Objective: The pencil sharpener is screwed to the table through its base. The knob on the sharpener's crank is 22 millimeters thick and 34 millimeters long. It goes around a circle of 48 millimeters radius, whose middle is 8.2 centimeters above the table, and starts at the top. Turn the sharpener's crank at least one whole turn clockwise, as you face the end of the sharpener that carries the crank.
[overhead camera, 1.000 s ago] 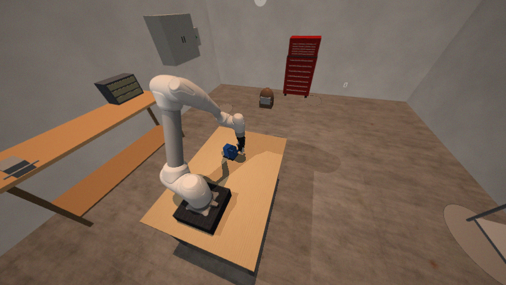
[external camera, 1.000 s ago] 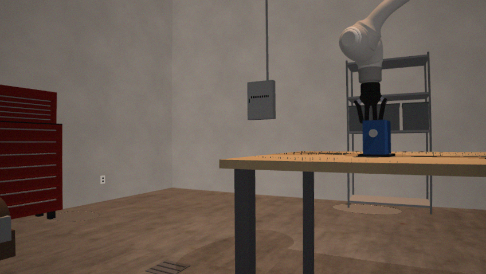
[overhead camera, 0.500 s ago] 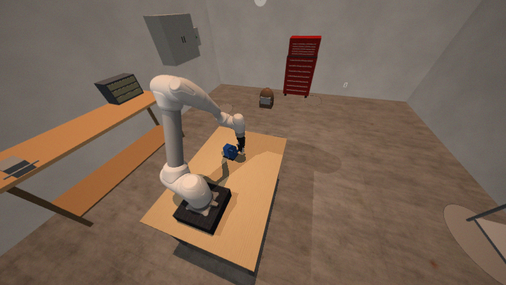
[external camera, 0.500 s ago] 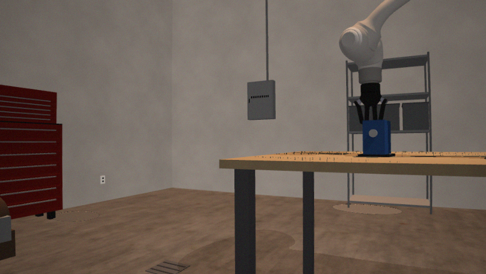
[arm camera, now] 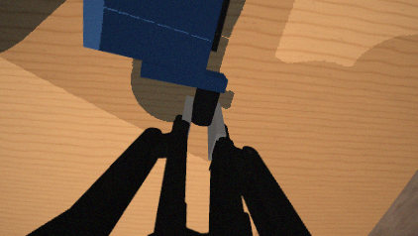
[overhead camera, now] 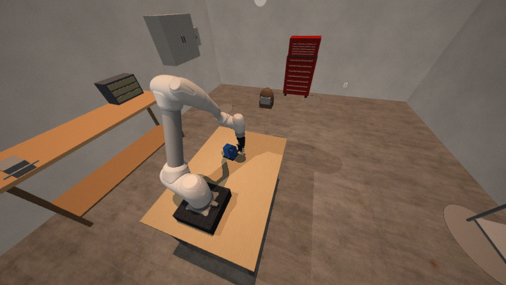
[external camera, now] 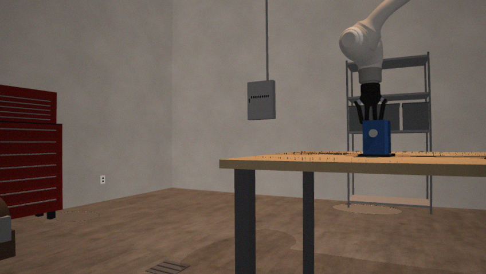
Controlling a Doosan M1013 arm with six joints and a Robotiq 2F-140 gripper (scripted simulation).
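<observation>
Now: hand 2 cm to the right of the sharpener crank and 1 cm above it.
</observation>
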